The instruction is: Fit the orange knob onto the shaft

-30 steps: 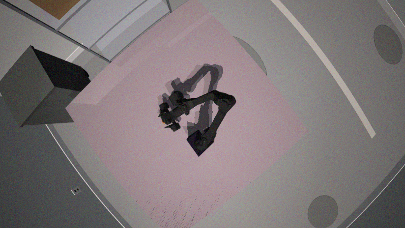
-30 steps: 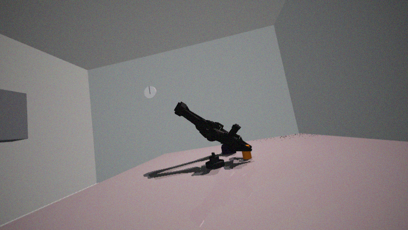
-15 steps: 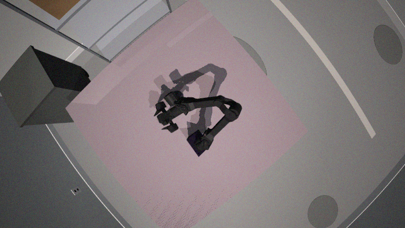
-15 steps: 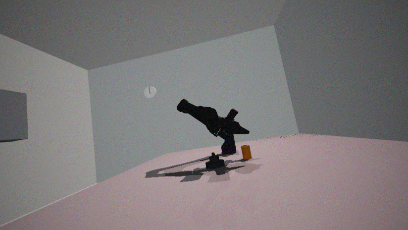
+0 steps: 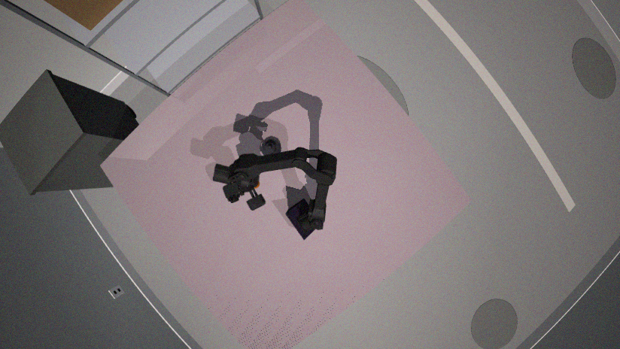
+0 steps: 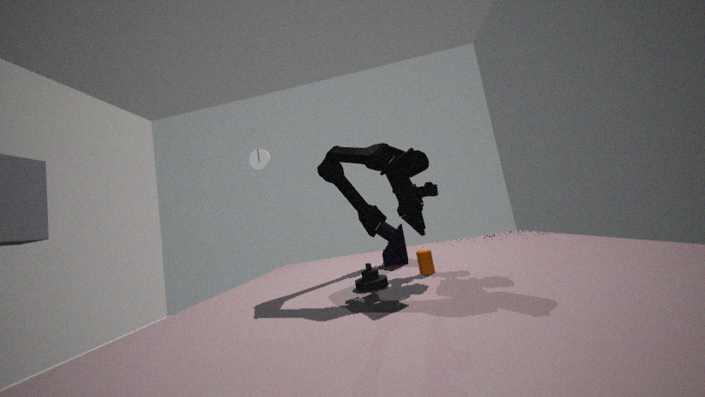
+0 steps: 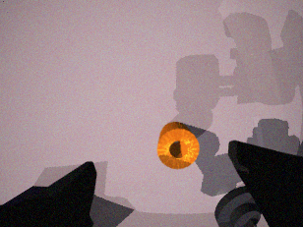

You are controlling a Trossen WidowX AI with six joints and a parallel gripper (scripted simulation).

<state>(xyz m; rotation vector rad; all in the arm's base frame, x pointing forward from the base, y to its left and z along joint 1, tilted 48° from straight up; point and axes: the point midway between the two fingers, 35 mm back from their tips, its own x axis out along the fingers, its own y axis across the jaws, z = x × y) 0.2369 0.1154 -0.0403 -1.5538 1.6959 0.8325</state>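
The orange knob lies 8 cm below my gripper tip, 1 cm to the right of it and 1 cm ahead of it. The rest, counted from my gripper tip: round pedestal (15 cm to the right, 10 cm ahead, 8 cm below).
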